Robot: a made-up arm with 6 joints. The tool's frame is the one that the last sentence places. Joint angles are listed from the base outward.
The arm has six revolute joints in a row. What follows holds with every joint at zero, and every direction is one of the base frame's. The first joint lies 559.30 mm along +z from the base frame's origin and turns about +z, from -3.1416 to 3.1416 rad. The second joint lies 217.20 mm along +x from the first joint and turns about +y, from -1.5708 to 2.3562 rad. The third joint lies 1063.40 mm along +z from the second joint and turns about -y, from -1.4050 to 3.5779 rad. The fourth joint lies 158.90 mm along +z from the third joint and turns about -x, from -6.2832 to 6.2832 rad. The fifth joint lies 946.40 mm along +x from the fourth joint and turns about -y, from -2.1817 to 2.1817 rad. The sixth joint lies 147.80 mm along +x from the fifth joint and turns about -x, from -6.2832 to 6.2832 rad. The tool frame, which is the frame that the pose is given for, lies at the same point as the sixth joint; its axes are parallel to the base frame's.
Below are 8 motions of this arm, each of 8 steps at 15 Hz.
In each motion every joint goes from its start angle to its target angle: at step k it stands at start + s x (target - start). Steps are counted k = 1, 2, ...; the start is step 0. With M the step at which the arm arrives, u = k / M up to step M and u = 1 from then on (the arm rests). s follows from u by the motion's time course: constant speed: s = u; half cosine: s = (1 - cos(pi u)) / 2; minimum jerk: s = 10 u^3 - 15 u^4 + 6 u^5.
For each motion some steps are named. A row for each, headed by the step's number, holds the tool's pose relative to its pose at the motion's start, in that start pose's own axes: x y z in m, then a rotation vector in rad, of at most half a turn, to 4 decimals.
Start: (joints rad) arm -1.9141 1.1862 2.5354 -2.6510 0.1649 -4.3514
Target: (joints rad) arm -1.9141 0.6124 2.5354 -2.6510 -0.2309 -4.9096
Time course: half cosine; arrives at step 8
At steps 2, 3, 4, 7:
2: 0.0332 0.1105 0.1148 0.0870 -0.0788 0.1131
3: 0.0529 0.2335 0.2447 0.1797 -0.1558 0.2456
4: 0.0531 0.3778 0.3995 0.2829 -0.2321 0.4113
7: -0.0473 0.7102 0.7676 0.4927 -0.3483 0.8464

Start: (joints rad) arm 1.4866 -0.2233 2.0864 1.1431 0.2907 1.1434
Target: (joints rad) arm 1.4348 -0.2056 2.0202 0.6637 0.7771 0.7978
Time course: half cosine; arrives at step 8
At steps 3, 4, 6, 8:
3: -0.0012 -0.0067 0.0329 0.2436 -0.0478 -0.1408
4: -0.0040 -0.0108 0.0501 0.3921 -0.0746 -0.2288
6: -0.0131 -0.0166 0.0755 0.6587 -0.1182 -0.3949
8: -0.0183 -0.0179 0.0838 0.7651 -0.1340 -0.4658

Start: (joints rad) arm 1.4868 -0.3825 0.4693 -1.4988 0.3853 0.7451
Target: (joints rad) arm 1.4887 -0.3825 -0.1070 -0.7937 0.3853 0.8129
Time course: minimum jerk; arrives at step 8
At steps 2, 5, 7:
2: 0.0056 -0.0395 -0.0467 -0.0968 0.0236 -0.0157
5: -0.0304 -0.2926 -0.3132 -0.6649 0.2250 -0.0350
7: -0.0808 -0.4026 -0.4126 -0.8888 0.3357 -0.0016

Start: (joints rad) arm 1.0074 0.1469 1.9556 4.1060 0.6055 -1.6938
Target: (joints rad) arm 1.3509 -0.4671 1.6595 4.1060 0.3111 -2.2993
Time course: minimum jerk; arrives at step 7
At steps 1, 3, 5, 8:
1: -0.0031 -0.0157 -0.0159 0.0245 0.0003 -0.0096
3: -0.0590 -0.2082 -0.2858 0.3868 0.0019 -0.1495
5: -0.1657 -0.3311 -0.7471 0.8883 -0.0009 -0.3474
8: -0.2036 -0.3307 -0.8930 1.0330 -0.0025 -0.4081

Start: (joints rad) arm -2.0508 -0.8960 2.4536 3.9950 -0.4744 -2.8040
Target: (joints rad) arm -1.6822 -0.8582 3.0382 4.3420 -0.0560 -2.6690
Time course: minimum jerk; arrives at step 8
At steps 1, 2, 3, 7, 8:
1: -0.0024 -0.0116 -0.0054 -0.0130 0.0071 -0.0041
2: -0.0176 -0.0750 -0.0331 -0.0837 0.0470 -0.0265
3: -0.0561 -0.2000 -0.0793 -0.2225 0.1312 -0.0721
7: -0.3191 -0.6903 -0.1324 -0.7809 0.5521 -0.2884
8: -0.3265 -0.7003 -0.1307 -0.7931 0.5628 -0.2940

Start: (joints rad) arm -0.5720 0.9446 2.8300 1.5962 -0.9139 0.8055
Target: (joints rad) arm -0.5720 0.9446 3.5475 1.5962 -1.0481 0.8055
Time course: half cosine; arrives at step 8
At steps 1, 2, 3, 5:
1: -0.0024 -0.0159 -0.0238 0.0217 0.0160 -0.0073
2: -0.0117 -0.0583 -0.0932 0.0838 0.0611 -0.0278
3: -0.0328 -0.1126 -0.2005 0.1781 0.1273 -0.0573
5: -0.1138 -0.1947 -0.4624 0.4065 0.2768 -0.1224

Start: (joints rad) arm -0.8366 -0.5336 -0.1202 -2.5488 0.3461 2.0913
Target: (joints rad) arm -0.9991 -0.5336 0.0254 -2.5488 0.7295 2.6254
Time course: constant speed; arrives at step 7
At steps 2, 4, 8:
2: -0.0155 -0.0221 0.0433 -0.1477 0.0048 -0.1160
4: -0.0356 -0.0426 0.0851 -0.2896 0.0272 -0.2305
8: -0.0740 -0.0694 0.1440 -0.4892 0.0935 -0.3954

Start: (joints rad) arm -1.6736 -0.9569 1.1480 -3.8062 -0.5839 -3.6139
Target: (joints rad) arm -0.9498 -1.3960 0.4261 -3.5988 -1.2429 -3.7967
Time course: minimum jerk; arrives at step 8
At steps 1, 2, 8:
1: 0.0040 -0.0048 0.0161 0.0044 -0.0140 -0.0040
2: 0.0220 -0.0331 0.1040 0.0270 -0.0895 -0.0252
8: -0.1992 -0.4449 0.9210 0.1598 -0.7972 -0.2141

